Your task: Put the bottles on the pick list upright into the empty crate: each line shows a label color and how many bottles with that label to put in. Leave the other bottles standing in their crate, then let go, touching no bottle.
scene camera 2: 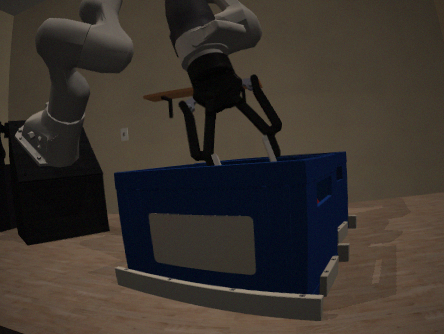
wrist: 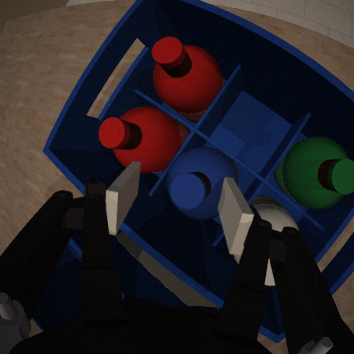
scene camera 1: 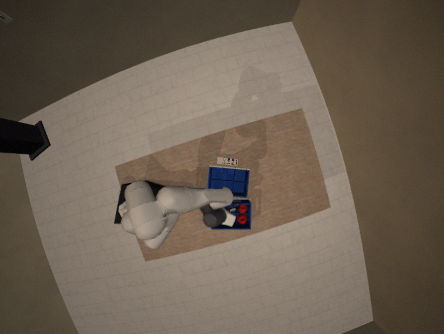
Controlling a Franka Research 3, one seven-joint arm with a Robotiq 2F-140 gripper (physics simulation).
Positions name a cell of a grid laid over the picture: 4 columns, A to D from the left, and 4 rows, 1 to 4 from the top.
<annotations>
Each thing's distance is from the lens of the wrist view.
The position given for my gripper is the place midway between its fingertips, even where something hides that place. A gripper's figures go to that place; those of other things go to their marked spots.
my gripper (wrist: C3): 0.20 m
blue bottle (wrist: C3): 0.17 m
</annotations>
